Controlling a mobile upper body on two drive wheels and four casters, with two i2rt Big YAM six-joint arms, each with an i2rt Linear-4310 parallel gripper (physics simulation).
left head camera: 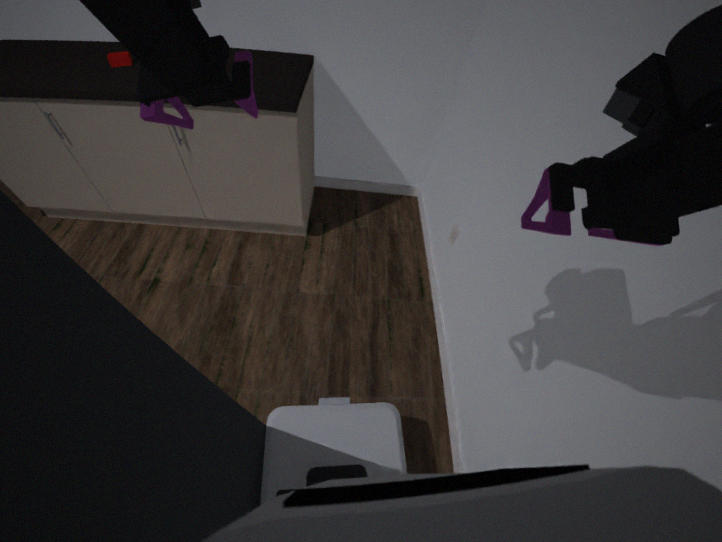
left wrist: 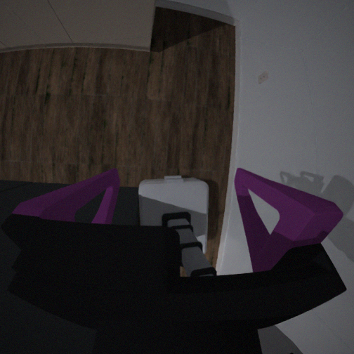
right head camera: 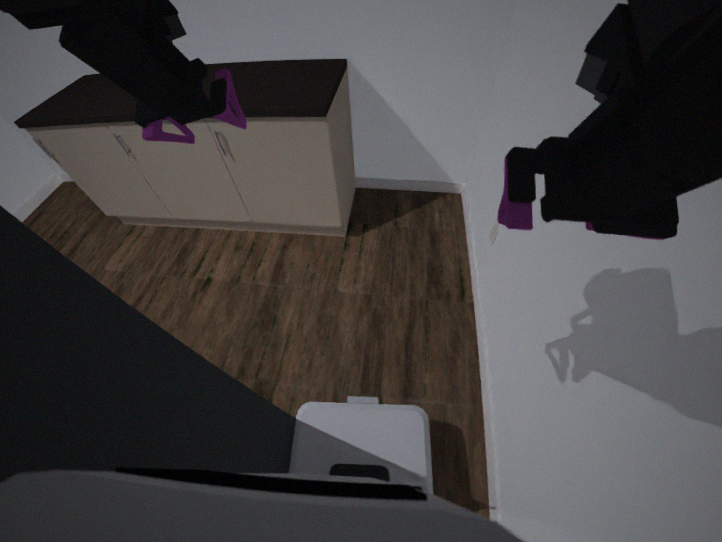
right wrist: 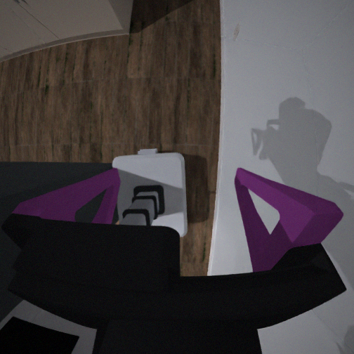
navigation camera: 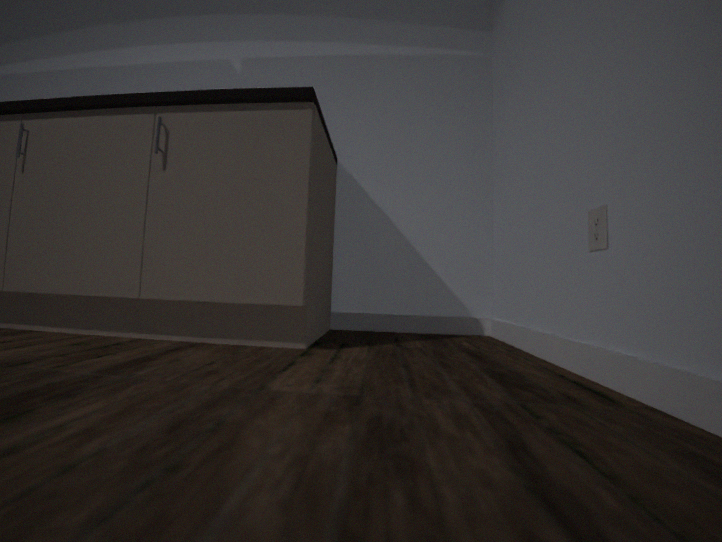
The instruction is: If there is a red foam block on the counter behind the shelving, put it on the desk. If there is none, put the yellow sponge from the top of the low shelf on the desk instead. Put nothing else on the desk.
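Frame: origin at the left arm's base, x ahead, y left, z up, level; metres.
Seen in the pictures: left gripper, between the fingertips: [left head camera: 224, 119] [right head camera: 219, 132]; right gripper, between the fingertips: [left head camera: 556, 226] [right head camera: 543, 220].
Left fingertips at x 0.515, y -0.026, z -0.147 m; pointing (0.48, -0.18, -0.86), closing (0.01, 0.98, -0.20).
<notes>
A point is followed by its place in that frame.
A small red block [left head camera: 119, 58] @(z -0.466, x 1.678, y 0.803 m) lies on the dark top of the counter [left head camera: 52, 70] @(z -0.502, x 1.633, y 1.121 m) [right head camera: 291, 81] @(z -0.501, x 1.648, y 0.160 m) [navigation camera: 233, 96] @(z -0.531, x 1.367, y 0.239 m) in the left head camera. In the right head camera it does not show; my left arm covers part of the counter top. My left gripper [left head camera: 221, 119] @(z -0.147, x 0.515, y -0.026 m) [right head camera: 217, 133] @(z -0.147, x 0.515, y -0.026 m) [left wrist: 176, 174] is open and empty, seen against the counter's front edge, to the right of the block in the left head camera. My right gripper [left head camera: 579, 232] [right head camera: 559, 228] @(z -0.147, x 0.324, y -0.451 m) [right wrist: 176, 174] is open and empty in front of the white wall. The desk and the yellow sponge do not show.
A large dark panel [left head camera: 87, 379] @(z -0.216, x 0.176, y 0.050 m) [right head camera: 116, 361] @(z -0.253, x 0.187, y 0.050 m) fills the lower left of both head views, close to my white base [left head camera: 332, 431] @(z -1.151, x 0.221, y -0.208 m) [right head camera: 364, 431] @(z -1.151, x 0.217, y -0.232 m). A white wall [left head camera: 495, 379] @(z -0.935, x 0.331, y -0.794 m) [navigation camera: 583, 145] @(z -0.756, x 1.156, y -0.862 m) stands at the right, with an outlet [navigation camera: 597, 228] @(z -1.011, x 1.103, y -0.855 m). The wooden floor [left head camera: 349, 280] @(z -1.411, x 1.072, y -0.331 m) [navigation camera: 373, 437] @(z -1.411, x 0.795, y -0.253 m) runs between.
</notes>
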